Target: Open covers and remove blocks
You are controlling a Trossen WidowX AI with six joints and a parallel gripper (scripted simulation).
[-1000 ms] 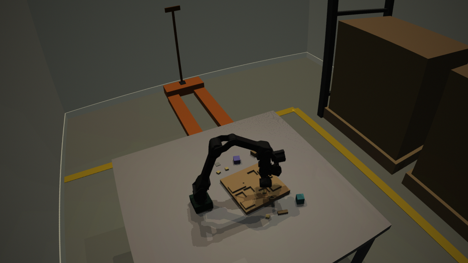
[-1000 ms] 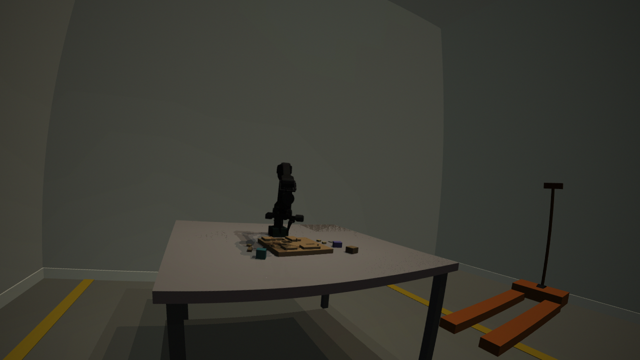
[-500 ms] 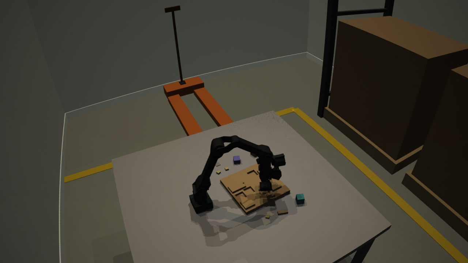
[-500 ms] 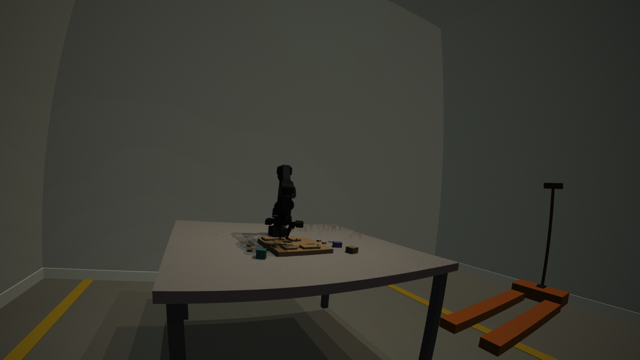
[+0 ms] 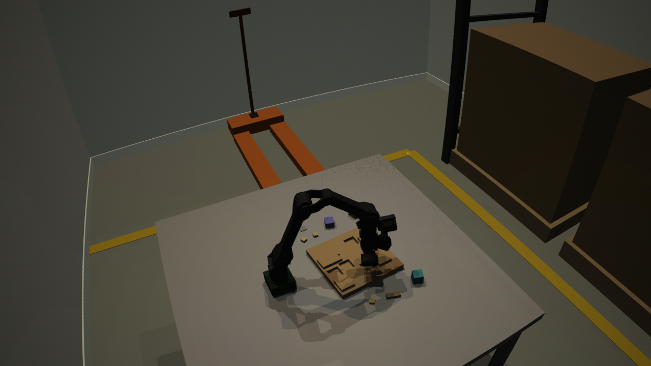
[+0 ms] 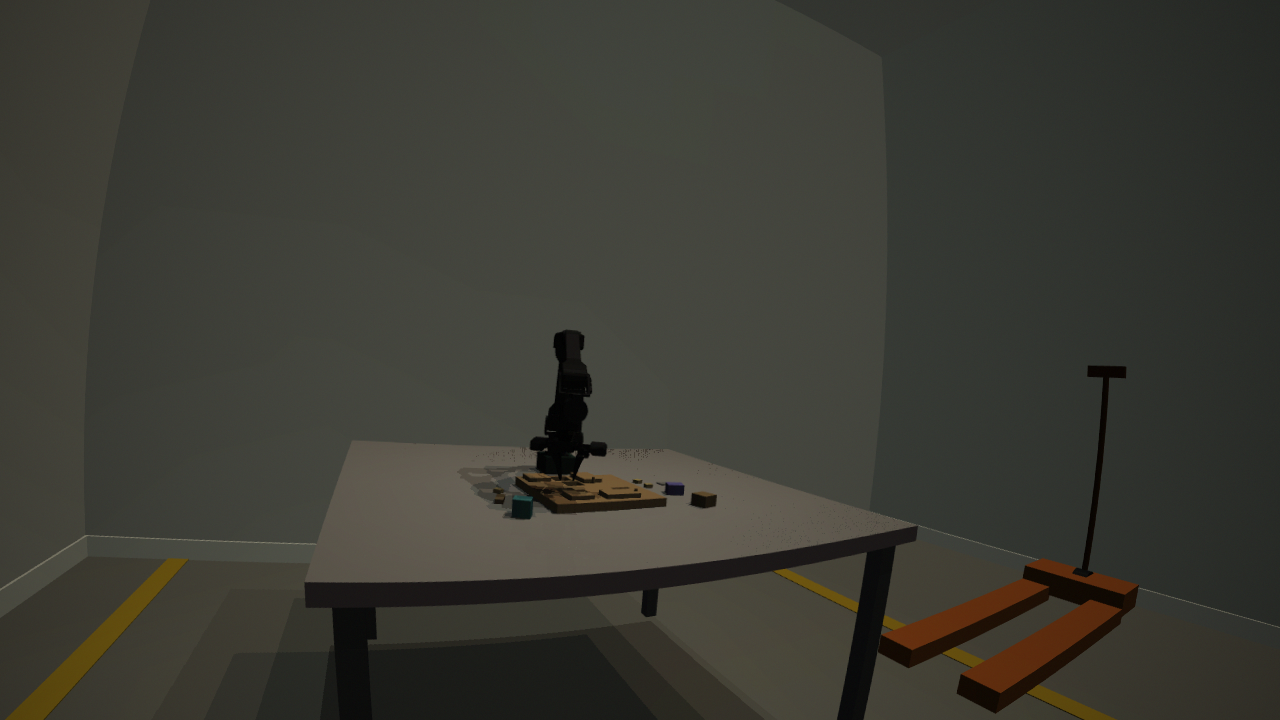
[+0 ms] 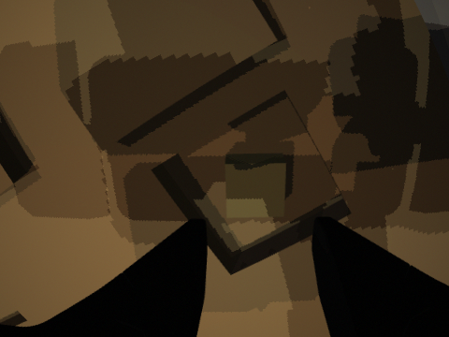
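My gripper tip is 5 cm to the right of the wooden puzzle board, 3 cm past it and 3 cm above it. Round my gripper tip: purple block (32 cm to the left, 4 cm behind, 3 cm below); then teal block (16 cm ahead, 14 cm to the right, 3 cm below); then small flat brown piece (17 cm to the right, 4 cm below, 3 cm ahead).
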